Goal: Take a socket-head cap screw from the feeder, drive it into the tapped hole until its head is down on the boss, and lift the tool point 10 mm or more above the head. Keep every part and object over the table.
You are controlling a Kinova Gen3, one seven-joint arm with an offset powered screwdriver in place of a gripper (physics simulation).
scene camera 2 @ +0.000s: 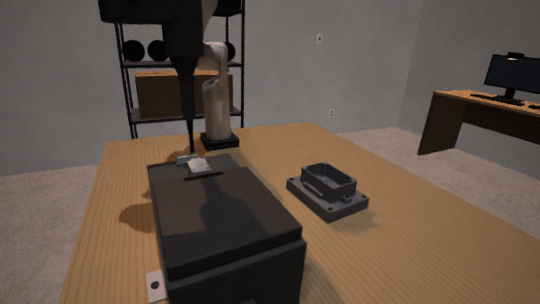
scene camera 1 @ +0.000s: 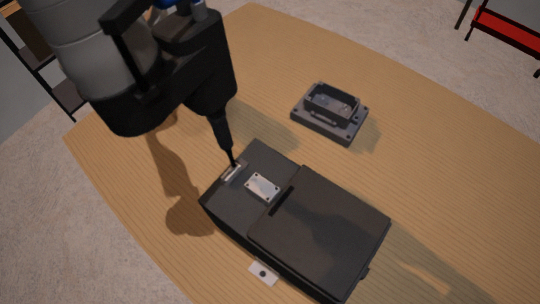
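Note:
The black screwdriver [scene camera 1: 234, 165] [scene camera 2: 192, 152] points down, its thin bit ending at or just above the small silver pick-up block on the feeder's far end. That block shows in scene camera 1 [scene camera 1: 230, 174] and in scene camera 2 [scene camera 2: 183, 160]. Whether the bit touches it, and whether a screw is on the bit, is too small to tell. The dark feeder [scene camera 1: 320, 230] [scene camera 2: 225, 215] stands on the table. The grey housing [scene camera 1: 330, 111] [scene camera 2: 327, 187], an open box on a flanged base, stands apart from the feeder. I cannot make out which hole is the tapped one.
A silver plate [scene camera 1: 262, 187] [scene camera 2: 199, 165] with dark corner holes lies on the feeder beside the pick-up block. A white tab [scene camera 1: 263, 273] [scene camera 2: 155, 286] with a dark dot is at the feeder's side. The arm's base [scene camera 2: 220, 142] stands at the table's far edge.

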